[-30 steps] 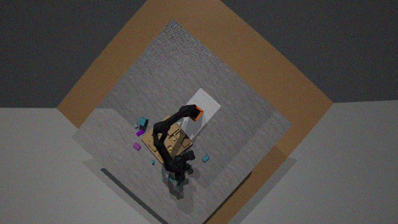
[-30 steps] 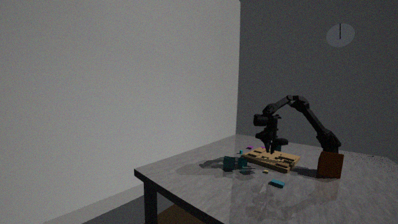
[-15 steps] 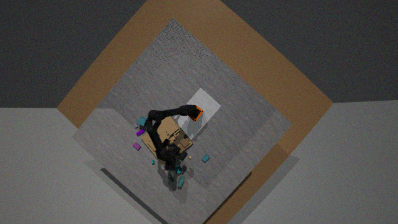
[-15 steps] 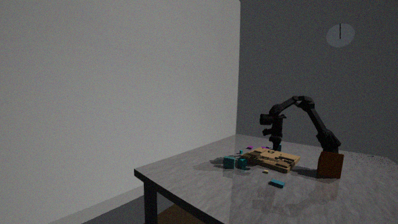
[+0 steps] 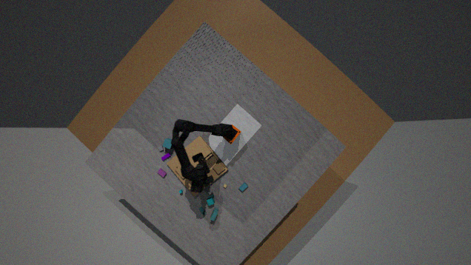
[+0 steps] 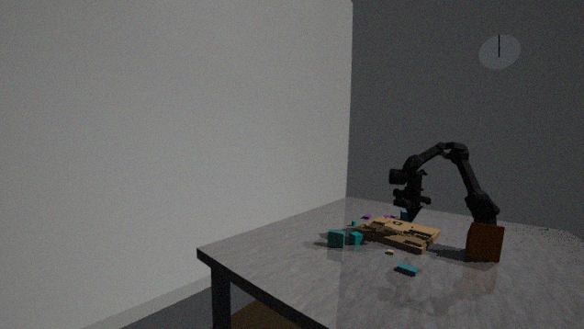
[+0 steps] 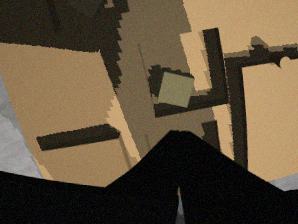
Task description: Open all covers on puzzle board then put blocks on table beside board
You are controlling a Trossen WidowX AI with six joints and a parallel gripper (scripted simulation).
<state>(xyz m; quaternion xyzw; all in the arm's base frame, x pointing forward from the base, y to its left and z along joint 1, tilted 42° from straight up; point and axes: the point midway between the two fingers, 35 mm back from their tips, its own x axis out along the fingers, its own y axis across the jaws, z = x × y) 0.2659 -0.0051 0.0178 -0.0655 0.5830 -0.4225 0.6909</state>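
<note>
Now: the tan puzzle board 60 mm below my gripper tip, 60 mm ahead of it and 30 mm to the right of it. Round my gripper tip: flat teal block: 290 mm to the left, 80 mm below, 20 mm behind.
</note>
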